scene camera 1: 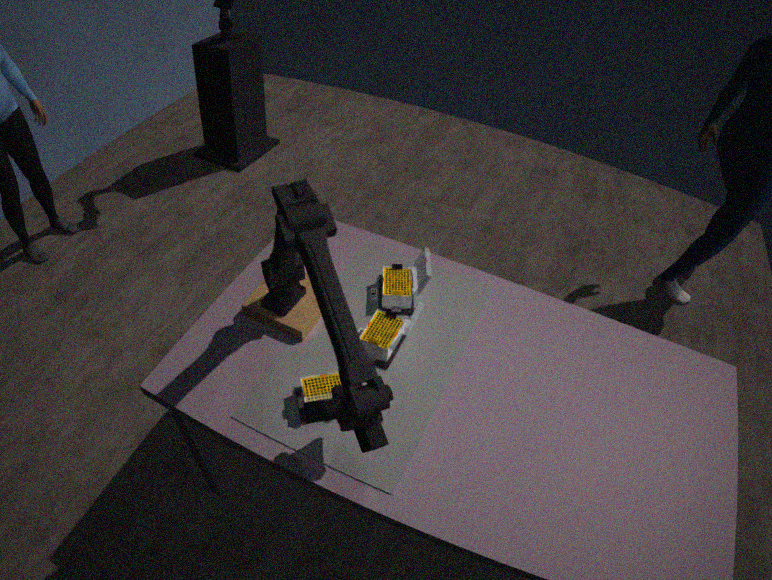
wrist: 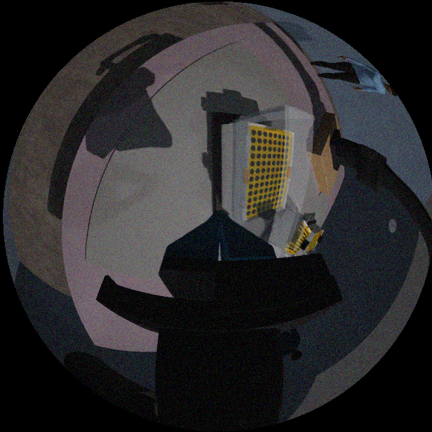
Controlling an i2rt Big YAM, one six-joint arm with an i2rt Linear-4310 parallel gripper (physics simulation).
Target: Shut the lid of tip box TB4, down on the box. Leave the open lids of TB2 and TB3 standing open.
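Places are measured from the arm's base along level axes (x ahead, y up, z right), in millimetres.
Pixels of known places: arm's base, origin of its link: (scene camera 1: pixel 283 298).
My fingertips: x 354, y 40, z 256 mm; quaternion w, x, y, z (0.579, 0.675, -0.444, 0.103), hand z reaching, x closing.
Observation:
For each thing: its top centre in the pictures, then the offset to it from my fingertips. "spot": a spot on its surface instead. Level surfaces: height alone.
- Tip box TB4, centre of its top: (scene camera 1: pixel 326 384) dx -76, dy -5, dz -45 mm
- middle box's lid, a spot on its surface: (scene camera 1: pixel 416 316) spot: dx +37, dy +63, dz -302 mm
- grey-green mat, height of its surface: dy -79 mm
- pinkish table, height of its surface: dy -83 mm
Tip box TB4 (scene camera 1: pixel 320 387) (wrist: pixel 267 172), with a yellow rack, stands nearest the front table edge. Its translucent lid (wrist: pixel 301 150) shows over and beyond the rack in the wrist view; I cannot tell whether it sits fully down. The other two boxes are a middle one (scene camera 1: pixel 383 329) (wrist: pixel 296 244) and a far one (scene camera 1: pixel 397 281); their labels are unreadable here. A lid (scene camera 1: pixel 426 261) stands upright by the far box, and the middle box's lid (scene camera 1: pixel 416 316) shows as a pale edge. My gripper (wrist: pixel 219 215) is shut and empty, its tips appearing by TB4's lower left corner in the wrist view.
The boxes stand on a grey-green mat (scene camera 1: pixel 436 355) on the pinkish table (scene camera 1: pixel 580 430). The arm's wooden base block (scene camera 1: pixel 305 318) (wrist: pixel 325 170) is at the left. The arm link (scene camera 1: pixel 333 299) passes over the mat beside the middle box and partly hides TB4 in the scene view.

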